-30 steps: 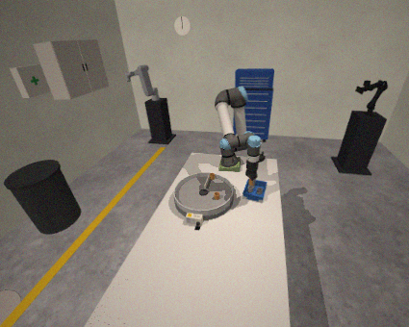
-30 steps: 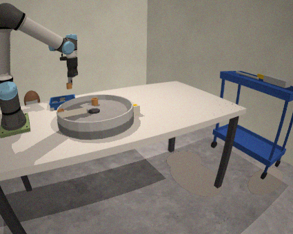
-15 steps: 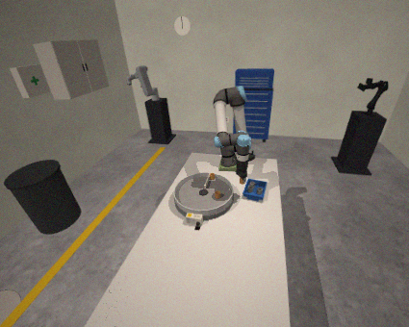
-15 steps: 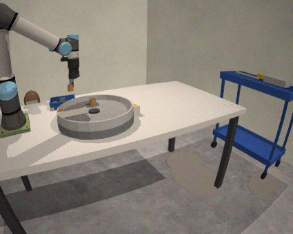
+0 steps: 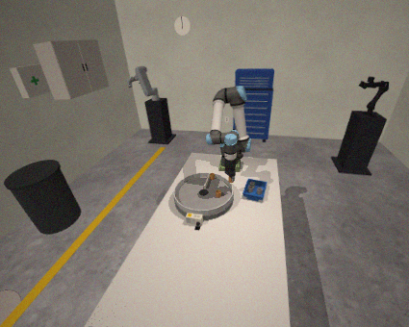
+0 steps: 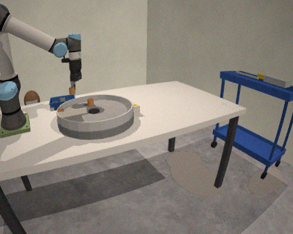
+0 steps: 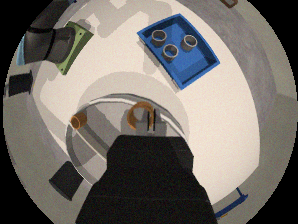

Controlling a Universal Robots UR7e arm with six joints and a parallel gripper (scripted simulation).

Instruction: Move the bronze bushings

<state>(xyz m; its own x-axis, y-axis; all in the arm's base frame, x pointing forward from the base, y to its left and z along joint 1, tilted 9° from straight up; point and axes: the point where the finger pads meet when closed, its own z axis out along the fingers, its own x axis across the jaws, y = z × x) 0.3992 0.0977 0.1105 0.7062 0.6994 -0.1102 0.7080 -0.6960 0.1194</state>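
Now: the grey turntable 70 mm ahead of my hand, 200 mm to the right of it and 100 mm below it. The rest, counted from my hand: blue crate 60 mm behind, 160 mm to the left, 130 mm below.
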